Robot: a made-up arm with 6 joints. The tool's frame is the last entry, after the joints.
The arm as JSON. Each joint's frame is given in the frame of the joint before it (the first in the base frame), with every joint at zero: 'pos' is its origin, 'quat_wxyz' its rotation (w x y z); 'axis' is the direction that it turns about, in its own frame. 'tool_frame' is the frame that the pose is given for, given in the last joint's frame.
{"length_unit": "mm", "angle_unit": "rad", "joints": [
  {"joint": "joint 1", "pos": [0.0, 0.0, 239.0], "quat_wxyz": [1.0, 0.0, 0.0, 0.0], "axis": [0.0, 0.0, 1.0]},
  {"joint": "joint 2", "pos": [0.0, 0.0, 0.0], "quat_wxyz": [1.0, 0.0, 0.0, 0.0], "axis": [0.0, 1.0, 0.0]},
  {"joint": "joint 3", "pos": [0.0, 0.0, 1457.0], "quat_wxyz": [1.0, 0.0, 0.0, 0.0], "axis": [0.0, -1.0, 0.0]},
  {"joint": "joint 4", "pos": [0.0, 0.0, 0.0], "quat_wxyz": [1.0, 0.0, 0.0, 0.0], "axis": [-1.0, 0.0, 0.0]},
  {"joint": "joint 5", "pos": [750.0, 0.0, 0.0], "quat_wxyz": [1.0, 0.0, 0.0, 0.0], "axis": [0.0, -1.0, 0.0]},
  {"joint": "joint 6", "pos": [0.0, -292.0, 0.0], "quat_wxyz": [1.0, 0.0, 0.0, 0.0], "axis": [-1.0, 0.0, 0.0]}
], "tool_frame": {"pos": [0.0, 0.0, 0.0], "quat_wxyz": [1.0, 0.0, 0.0, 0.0]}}
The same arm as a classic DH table. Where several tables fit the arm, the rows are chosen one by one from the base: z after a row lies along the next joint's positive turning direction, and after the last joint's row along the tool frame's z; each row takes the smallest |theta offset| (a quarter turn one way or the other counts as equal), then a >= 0, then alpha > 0; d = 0 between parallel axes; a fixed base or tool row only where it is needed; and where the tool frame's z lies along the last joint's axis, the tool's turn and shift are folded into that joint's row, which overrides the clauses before.
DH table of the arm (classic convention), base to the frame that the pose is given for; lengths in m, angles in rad. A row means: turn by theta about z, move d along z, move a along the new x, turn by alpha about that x. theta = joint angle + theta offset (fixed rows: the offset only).
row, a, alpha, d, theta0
joint 1, 0, -1.5708, 0.239, 0
joint 2, 1.457, 3.1416, 0, -1.5708
joint 3, 0, -1.5708, 0, 0
joint 4, 0, 1.5708, -0.75, 0
joint 5, 0, -1.5708, 0.292, 0
joint 6, 0, 1.5708, 0, 1.5708
tool (fixed), 0, 0, 0, -1.5708

